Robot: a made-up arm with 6 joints.
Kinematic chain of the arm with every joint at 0, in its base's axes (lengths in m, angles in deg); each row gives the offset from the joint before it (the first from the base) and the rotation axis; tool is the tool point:
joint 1: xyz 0 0 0.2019 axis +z
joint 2: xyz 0 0.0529 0 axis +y
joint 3: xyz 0 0 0.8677 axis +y
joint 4: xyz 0 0 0.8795 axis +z
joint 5: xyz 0 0 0 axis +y
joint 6: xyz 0 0 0.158 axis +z
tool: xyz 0 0 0
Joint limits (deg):
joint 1: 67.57..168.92
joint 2: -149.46..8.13
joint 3: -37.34..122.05
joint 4: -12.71..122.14
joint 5: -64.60..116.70
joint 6: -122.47..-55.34
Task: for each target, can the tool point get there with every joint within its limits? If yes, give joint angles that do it. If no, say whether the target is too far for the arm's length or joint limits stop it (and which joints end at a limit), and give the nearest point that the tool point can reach.
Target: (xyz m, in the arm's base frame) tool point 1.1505 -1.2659 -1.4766
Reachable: no: too far | nearest point 0.9150 -1.0068 -1.1330 | short by 0.491 m
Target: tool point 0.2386 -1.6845 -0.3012
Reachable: yes | joints 99.71 -129.57 44.57 5.64 -14.92 -117.31
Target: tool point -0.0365 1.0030 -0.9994
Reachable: no: joint limits stop it (at a limit: joint 1, joint 2, joint 3, joint 5) | nearest point 0.2651 0.0193 -1.4774 | short by 1.135 m
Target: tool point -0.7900 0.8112 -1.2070
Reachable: no: joint limits stop it (at a limit: joint 1, joint 2, joint 3, joint 4) | nearest point -0.2695 -0.1651 -1.3943 | short by 1.122 m
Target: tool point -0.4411 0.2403 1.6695
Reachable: yes | joints 145.41 -13.91 53.41 -0.11 70.22 -107.02
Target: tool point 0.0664 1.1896 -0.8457
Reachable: no: joint limits stop it (at a limit: joint 2, joint 3) | nearest point 0.0469 0.8398 0.3419 | short by 1.238 m
